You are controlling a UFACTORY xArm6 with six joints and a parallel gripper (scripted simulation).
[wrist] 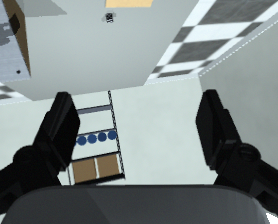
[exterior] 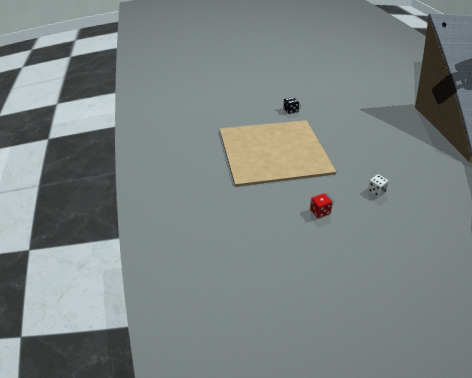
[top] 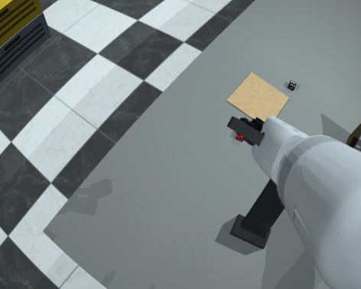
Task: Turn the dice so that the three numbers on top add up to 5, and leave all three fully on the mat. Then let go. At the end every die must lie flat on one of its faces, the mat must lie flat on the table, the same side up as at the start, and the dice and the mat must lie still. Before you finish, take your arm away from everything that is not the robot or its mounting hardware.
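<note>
Right now the black die is 120 mm ahead of my hand, 430 mm to the right of it and 370 mm below it. The rest, counted from my hand: red die: 130 mm ahead, 170 mm to the right, 370 mm below; white die: 40 mm ahead, 200 mm to the right, 370 mm below; tan mat: 160 mm ahead, 310 mm to the right, 380 mm below.
</note>
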